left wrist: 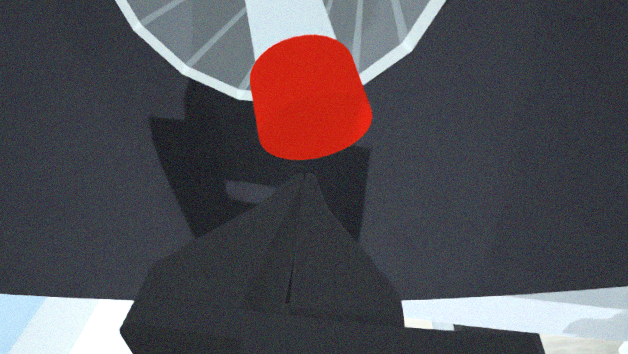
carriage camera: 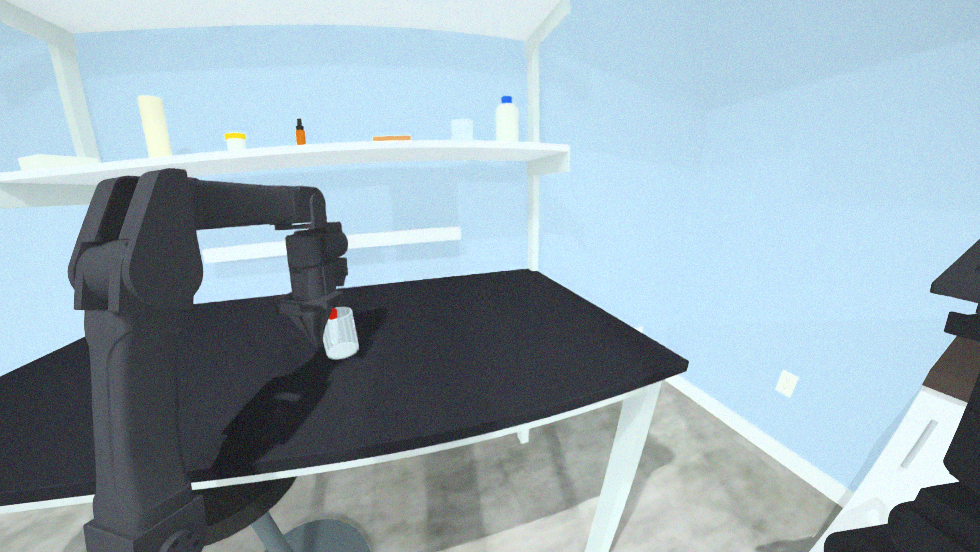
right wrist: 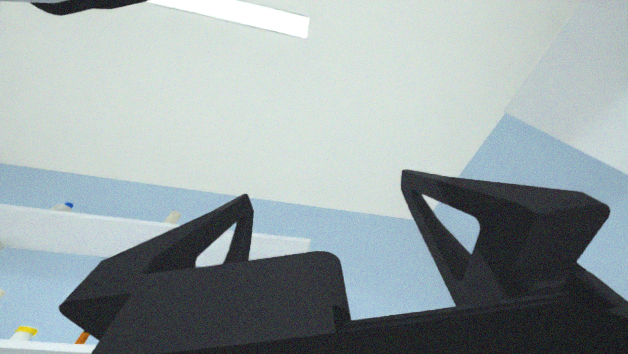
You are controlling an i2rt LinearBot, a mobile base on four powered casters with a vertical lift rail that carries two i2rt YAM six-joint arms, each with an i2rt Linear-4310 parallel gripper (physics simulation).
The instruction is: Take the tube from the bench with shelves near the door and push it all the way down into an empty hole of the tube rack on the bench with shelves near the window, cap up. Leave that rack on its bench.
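Places are measured from the left arm's base along level axes (x ahead, y left, z up), in metres.
Pixels of known places: left gripper, fingertip midpoint: (left wrist: 304, 186) (carriage camera: 317, 346); right gripper, fingertip midpoint: (right wrist: 324, 190).
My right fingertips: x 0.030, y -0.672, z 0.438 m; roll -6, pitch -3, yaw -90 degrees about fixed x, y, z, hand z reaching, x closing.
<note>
For each thing: its top centre in the pictures, then the offset to it from my right fingertips. "spot": a spot on its surface instead. Level surfaces: height alone.
- tube, top centre: (carriage camera: 327, 304) 0.391 m ahead, 0.694 m left, 0.237 m down
- clear beaker, top centre: (carriage camera: 334, 313) 0.398 m ahead, 0.687 m left, 0.259 m down
- black bench top, surface height: 0.349 m down
- white shelf, surface height: 0.089 m up
- blue-capped bottle, surface spot: (carriage camera: 506, 122) spot: 0.877 m ahead, 0.321 m left, 0.195 m up
- clear container, surface spot: (carriage camera: 462, 129) spot: 0.818 m ahead, 0.456 m left, 0.165 m up
- orange dropper bottle, surface spot: (carriage camera: 300, 135) spot: 0.637 m ahead, 0.881 m left, 0.152 m up
- yellow-lidded jar, surface spot: (carriage camera: 235, 141) spot: 0.568 m ahead, 1.035 m left, 0.146 m up
- cream cylinder, surface spot: (carriage camera: 154, 126) spot: 0.514 m ahead, 1.250 m left, 0.207 m up
The tube (carriage camera: 332, 314) (left wrist: 310, 100), white with a red cap, leans inside a clear beaker (carriage camera: 341, 349) (left wrist: 212, 83), its cap at the rim. The beaker stands on the black bench top (carriage camera: 480, 342). My left gripper (carriage camera: 318, 346) (left wrist: 304, 186) is shut and empty. Its closed fingertips point down beside the beaker, close to the red cap and below it in the left wrist picture. My right gripper (right wrist: 324, 190) is open and empty, with its fingers pointing up towards the ceiling. The tube rack does not show in these views.
A white shelf (carriage camera: 342, 152) above the bench holds a blue-capped bottle (carriage camera: 506, 122), a clear container (carriage camera: 462, 129), an orange dropper bottle (carriage camera: 300, 135), a yellow-lidded jar (carriage camera: 235, 141) and a cream cylinder (carriage camera: 154, 126). A white cabinet (carriage camera: 898, 445) stands at the right. A stool (carriage camera: 325, 534) is below the bench.
</note>
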